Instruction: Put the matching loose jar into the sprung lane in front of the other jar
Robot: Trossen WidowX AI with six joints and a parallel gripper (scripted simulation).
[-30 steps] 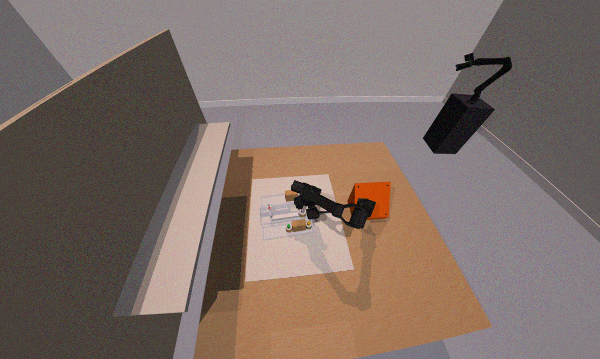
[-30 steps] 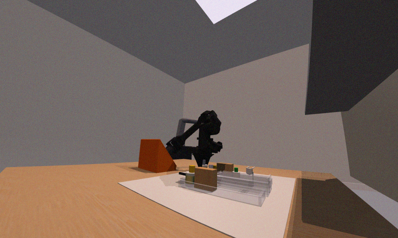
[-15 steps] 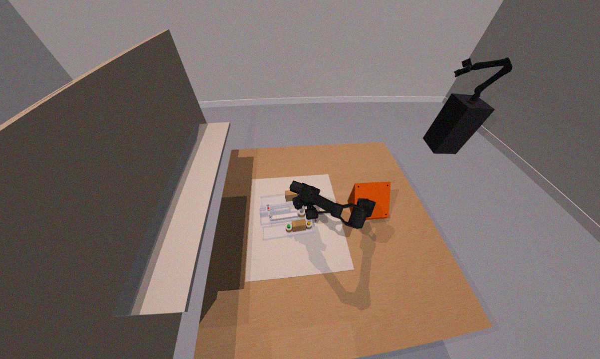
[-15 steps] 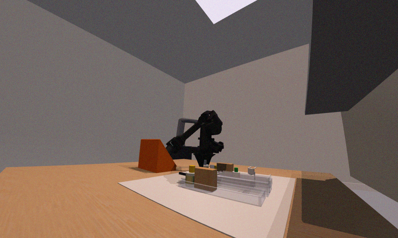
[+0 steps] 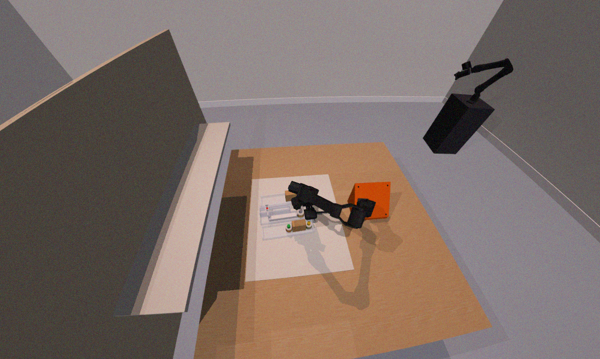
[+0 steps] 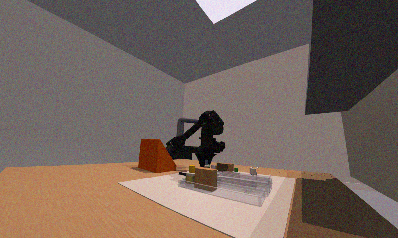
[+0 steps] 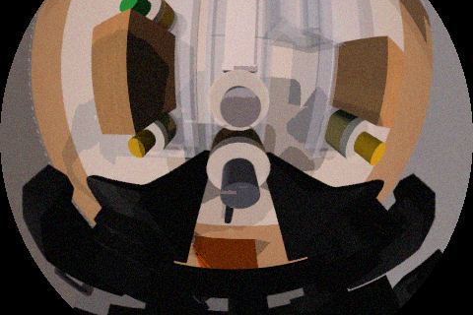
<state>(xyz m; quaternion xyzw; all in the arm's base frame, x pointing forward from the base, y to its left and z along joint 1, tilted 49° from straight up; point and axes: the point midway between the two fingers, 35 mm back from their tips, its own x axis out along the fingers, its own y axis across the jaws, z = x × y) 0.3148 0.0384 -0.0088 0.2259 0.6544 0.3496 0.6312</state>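
The black rod lies 100 mm behind my gripper tip, 10 mm to the right of it and 40 mm below it. Also, from my gripper tip: ledge (510 mm ahead, 60 mm to the left, 320 mm above).
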